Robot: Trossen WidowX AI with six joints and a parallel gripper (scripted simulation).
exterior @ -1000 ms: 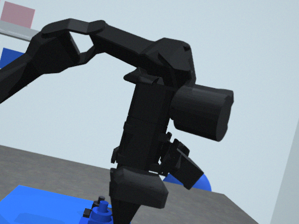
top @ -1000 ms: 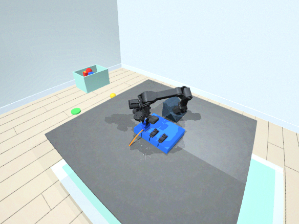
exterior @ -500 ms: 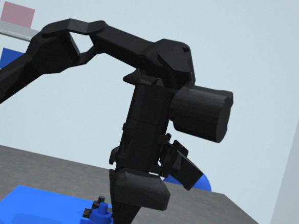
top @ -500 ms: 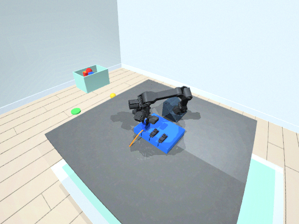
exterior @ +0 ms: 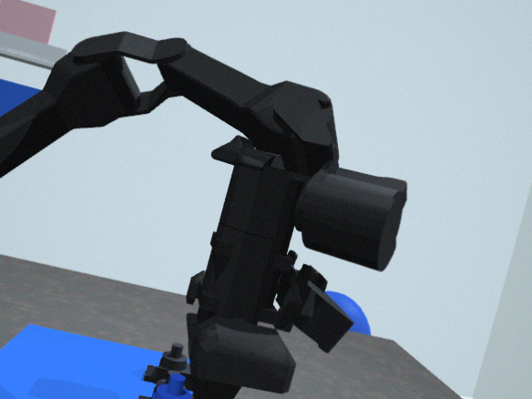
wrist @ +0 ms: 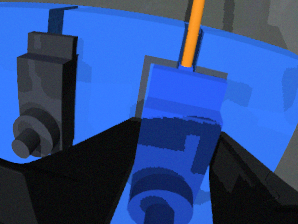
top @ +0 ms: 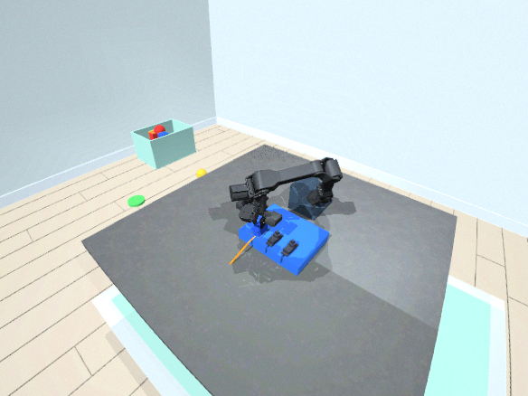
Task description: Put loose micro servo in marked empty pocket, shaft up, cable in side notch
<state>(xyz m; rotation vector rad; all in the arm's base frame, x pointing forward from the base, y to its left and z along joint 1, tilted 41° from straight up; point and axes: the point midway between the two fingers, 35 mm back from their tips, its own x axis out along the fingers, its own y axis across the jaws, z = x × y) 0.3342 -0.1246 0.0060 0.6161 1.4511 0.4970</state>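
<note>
The blue deck is 110 mm behind my gripper tip, 90 mm to the left of it and 60 mm below it.
</note>
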